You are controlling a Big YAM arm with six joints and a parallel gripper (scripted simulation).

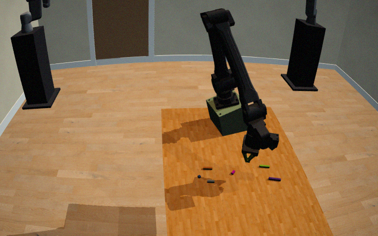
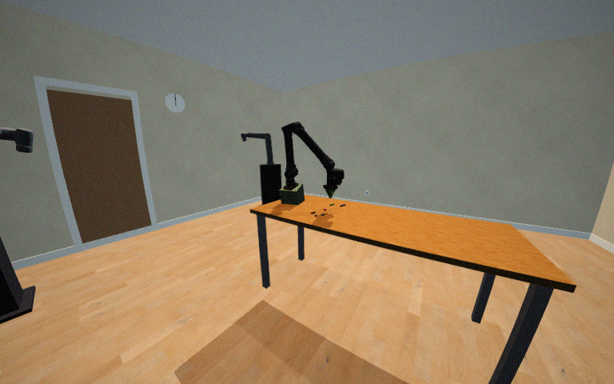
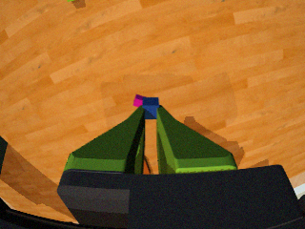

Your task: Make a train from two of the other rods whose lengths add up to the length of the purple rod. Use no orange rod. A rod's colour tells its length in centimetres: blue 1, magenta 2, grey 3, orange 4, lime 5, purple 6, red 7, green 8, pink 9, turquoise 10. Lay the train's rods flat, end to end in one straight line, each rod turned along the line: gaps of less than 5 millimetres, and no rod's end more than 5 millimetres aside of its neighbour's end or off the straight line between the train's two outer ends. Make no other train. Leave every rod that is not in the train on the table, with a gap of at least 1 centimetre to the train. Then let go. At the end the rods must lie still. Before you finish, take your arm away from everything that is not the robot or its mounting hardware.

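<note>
Right now my hand is 100 mm above the magenta rod, 40 mm to the left of it and 20 mm past it. The rest, counted from my hand: grey rod: 150 mm to the right, 100 mm below, 20 mm ahead; then purple rod: 140 mm to the left, 100 mm below, 50 mm ahead; then lime rod: 120 mm to the left, 100 mm below, 40 mm behind.
</note>
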